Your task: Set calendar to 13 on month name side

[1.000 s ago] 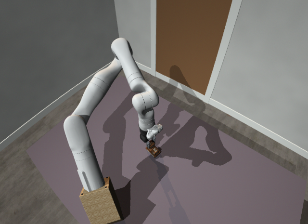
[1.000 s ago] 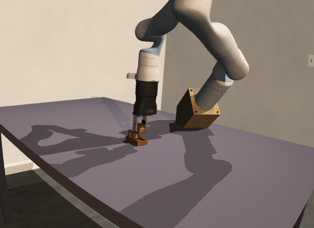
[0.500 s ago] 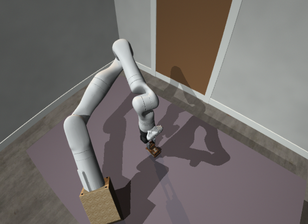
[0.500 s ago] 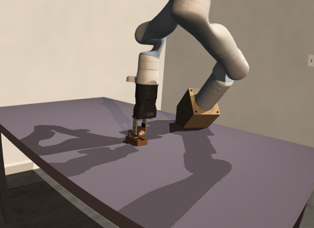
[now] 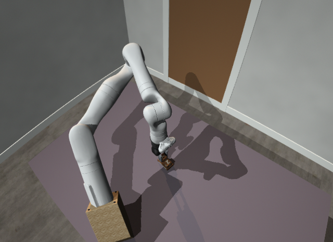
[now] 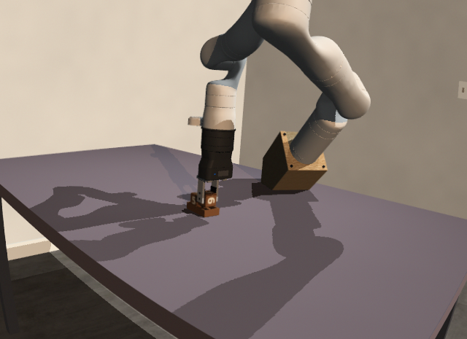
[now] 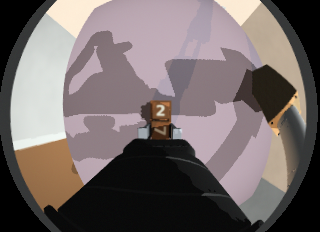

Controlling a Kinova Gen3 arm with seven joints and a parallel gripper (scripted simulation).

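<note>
My hand is 4 cm above the tray and 2 cm to the left of it.
</note>
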